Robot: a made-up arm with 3 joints. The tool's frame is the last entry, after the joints.
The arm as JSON. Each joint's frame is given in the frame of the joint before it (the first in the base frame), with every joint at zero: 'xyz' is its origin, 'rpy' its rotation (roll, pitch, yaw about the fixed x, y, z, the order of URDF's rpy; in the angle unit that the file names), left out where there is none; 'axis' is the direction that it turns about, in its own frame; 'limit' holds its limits. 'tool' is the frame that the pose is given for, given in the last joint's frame.
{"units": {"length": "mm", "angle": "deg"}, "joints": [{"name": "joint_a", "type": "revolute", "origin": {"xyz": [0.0, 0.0, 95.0], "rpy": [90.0, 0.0, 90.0]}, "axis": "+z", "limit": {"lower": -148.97, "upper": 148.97}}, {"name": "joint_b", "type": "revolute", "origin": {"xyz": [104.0, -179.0, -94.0], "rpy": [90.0, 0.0, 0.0]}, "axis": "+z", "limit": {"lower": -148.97, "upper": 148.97}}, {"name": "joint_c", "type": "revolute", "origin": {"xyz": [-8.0, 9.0, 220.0], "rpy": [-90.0, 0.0, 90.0]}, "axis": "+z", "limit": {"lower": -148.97, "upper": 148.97}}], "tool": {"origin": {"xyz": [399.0, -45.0, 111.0], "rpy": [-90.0, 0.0, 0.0]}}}
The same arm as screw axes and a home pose.
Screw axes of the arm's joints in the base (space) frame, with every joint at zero. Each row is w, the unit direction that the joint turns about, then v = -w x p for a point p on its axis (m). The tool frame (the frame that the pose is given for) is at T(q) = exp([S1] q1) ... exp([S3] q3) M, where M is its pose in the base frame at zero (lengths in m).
S1: w 1 0 0 v 0.0000 0.0950 0.0000
S2: w 0 0 -1 v -0.1040 -0.0940 0.0000
S3: w 0 -1 0 v -0.3040 0.0000 0.0850
M: xyz 0.3140 -0.0150 -0.3490 (m) quaternion w x y z 1 0 0 0
Joint limits (rad, base to tool): -2.6000..2.6000 -2.6000..2.6000 -2.6000..2.6000

